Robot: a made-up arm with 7 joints.
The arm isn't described. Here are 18 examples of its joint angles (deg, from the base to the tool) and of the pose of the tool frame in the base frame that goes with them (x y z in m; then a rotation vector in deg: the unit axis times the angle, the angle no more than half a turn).
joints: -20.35 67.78 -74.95 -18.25 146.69 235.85 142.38
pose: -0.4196 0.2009 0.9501 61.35 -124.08 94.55
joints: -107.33 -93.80 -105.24 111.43 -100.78 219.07 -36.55
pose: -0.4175 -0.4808 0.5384 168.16 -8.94 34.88
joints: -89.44 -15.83 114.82 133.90 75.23 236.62 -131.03
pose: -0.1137 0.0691 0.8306 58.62 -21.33 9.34
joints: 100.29 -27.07 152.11 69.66 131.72 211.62 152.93
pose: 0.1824 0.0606 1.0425 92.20 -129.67 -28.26
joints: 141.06 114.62 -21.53 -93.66 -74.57 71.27 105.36
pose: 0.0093 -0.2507 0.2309 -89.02 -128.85 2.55
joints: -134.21 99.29 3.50 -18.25 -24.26 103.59 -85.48
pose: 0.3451 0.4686 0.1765 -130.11 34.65 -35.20
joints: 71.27 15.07 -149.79 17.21 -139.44 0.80 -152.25
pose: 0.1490 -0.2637 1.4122 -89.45 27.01 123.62
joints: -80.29 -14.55 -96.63 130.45 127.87 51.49 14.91
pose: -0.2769 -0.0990 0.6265 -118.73 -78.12 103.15
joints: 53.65 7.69 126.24 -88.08 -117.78 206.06 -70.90
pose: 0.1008 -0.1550 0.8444 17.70 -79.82 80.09
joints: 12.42 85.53 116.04 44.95 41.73 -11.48 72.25
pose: -0.7391 0.1273 0.4038 121.69 101.97 48.81
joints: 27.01 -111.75 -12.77 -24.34 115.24 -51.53 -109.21
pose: 0.5820 0.5010 0.2453 18.82 -82.41 -29.60
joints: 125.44 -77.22 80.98 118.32 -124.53 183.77 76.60
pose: -0.3688 0.3454 0.7616 52.07 -19.46 136.74
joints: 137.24 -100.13 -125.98 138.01 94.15 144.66 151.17
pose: -0.1739 0.2532 0.5238 19.99 8.70 -17.93
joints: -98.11 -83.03 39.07 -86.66 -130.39 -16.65 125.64
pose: -0.2852 -0.2556 0.9221 -134.83 -27.58 15.88
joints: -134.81 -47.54 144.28 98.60 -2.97 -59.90 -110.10
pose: 0.0740 -0.1712 0.8834 -57.26 -132.87 3.31
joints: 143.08 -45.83 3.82 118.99 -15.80 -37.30 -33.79
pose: -0.2267 0.3590 0.4570 -7.71 69.83 -45.41
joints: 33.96 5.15 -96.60 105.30 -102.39 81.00 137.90
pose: 0.3843 -0.2823 1.0401 74.95 -104.78 95.82
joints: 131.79 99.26 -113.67 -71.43 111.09 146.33 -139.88
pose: 0.4618 -0.4555 0.4417 29.78 -137.20 58.41
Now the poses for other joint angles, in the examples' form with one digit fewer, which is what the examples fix.
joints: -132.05 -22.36 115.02 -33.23 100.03 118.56 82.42
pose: -0.214 -0.229 1.167 39.4 -45.9 -7.7
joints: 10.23 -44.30 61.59 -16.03 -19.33 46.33 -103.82
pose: 0.540 -0.195 1.158 58.7 64.6 116.7
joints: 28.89 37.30 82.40 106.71 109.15 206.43 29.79
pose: -0.306 -0.131 0.727 -30.0 67.8 -62.8
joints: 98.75 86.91 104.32 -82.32 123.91 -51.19 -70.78
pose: 0.510 -0.468 0.385 -95.0 -97.4 16.8
